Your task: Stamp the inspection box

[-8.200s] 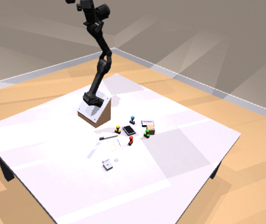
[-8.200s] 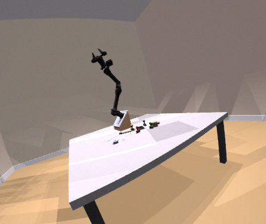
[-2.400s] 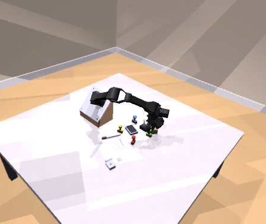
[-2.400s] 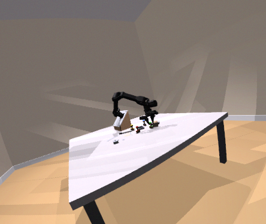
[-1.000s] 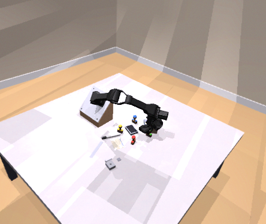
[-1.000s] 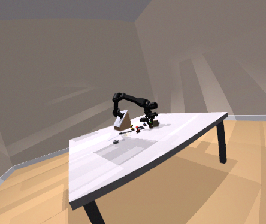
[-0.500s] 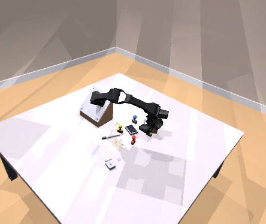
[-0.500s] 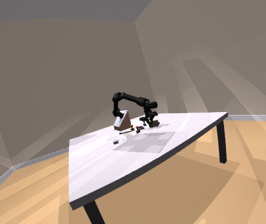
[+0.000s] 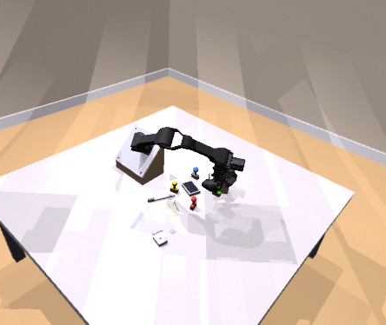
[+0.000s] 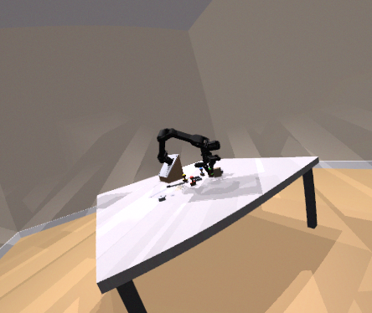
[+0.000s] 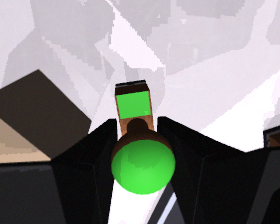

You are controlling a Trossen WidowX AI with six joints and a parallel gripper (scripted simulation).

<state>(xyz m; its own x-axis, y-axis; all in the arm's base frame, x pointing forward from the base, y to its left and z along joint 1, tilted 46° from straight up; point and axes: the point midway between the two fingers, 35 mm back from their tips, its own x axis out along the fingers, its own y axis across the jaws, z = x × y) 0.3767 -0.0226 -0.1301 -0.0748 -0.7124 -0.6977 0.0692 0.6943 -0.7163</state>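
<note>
Right now my gripper tip is 13 cm past the dark ink pad, 4 cm to the left of it and 3 cm above it. The rest, counted from my gripper tip: green-knobbed stamp (right at my gripper tip); then cardboard box (6 cm to the left, 1 cm below); then red stamp (4 cm behind, 13 cm to the right, 2 cm below).
</note>
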